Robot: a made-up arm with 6 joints.
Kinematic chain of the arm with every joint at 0, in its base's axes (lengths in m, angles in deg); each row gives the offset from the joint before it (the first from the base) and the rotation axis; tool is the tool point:
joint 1: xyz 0 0 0.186 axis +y
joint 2: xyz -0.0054 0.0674 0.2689 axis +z
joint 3: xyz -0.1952 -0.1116 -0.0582 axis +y
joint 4: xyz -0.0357 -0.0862 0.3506 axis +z
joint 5: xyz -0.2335 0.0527 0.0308 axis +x
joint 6: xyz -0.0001 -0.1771 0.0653 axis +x
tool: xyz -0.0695 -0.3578 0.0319
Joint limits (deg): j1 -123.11..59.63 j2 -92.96..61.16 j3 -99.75..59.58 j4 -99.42..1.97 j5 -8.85..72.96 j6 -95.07..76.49
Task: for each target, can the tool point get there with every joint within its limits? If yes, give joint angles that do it. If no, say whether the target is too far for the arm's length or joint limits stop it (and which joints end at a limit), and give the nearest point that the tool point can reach.
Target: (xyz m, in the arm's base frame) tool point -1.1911 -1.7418 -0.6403
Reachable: no: too far | nearest point -0.6485 -0.8940 -0.2639 | short by 1.075 m
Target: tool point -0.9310 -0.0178 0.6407
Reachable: yes | joints -31.03 18.53 12.98 -88.91 12.94 -33.50
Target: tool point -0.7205 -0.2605 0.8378
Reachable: yes | joints -24.17 22.11 26.67 -59.00 45.88 -70.70
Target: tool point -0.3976 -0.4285 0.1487
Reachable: yes | joints 36.32 29.01 -69.86 -44.31 54.13 -23.10
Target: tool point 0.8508 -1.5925 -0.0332
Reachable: no: too far | nearest point 0.5020 -0.9732 0.2850 | short by 0.779 m
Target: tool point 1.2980 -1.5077 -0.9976
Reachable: no: too far | nearest point 0.5081 -0.6931 -0.4662 | short by 1.253 m
